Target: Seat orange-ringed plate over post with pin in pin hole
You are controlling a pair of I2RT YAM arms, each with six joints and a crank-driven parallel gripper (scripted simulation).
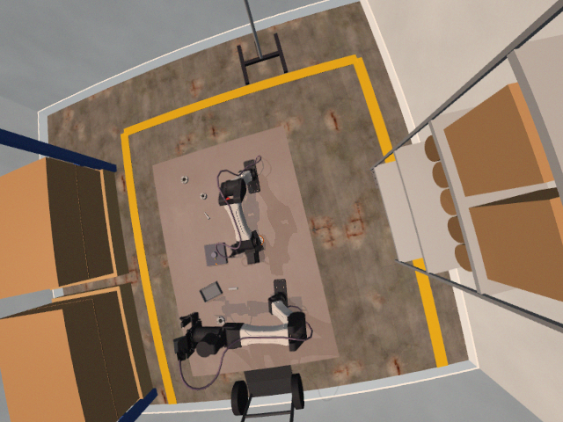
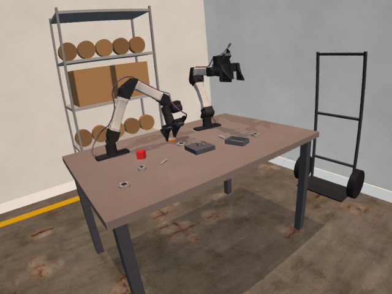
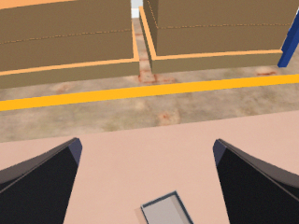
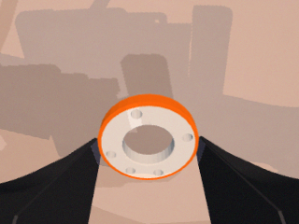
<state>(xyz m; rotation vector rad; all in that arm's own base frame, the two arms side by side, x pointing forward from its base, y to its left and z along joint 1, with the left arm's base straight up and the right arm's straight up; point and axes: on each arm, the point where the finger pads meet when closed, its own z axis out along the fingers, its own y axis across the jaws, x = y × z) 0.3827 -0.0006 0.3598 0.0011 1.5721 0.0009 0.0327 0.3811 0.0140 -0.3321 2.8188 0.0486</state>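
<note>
My right hand is 10 mm above the orange-ringed plate. The rest, counted from my right hand: dark block (270 mm ahead, 50 mm to the left, 10 mm above); then light rod (220 mm ahead, 240 mm to the left, 10 mm below); then red cube (130 mm ahead, 270 mm to the right, 10 mm above).
My left gripper is now 35 cm above the orange-ringed plate, 33 cm past it and 28 cm to the left of it. Also, from my left hand: dark block (34 cm below, 23 cm to the right, 5 cm behind); then grey tray (35 cm below, 5 cm to the right, 3 cm ahead); then light rod (35 cm below, 11 cm behind, 4 cm to the right).
</note>
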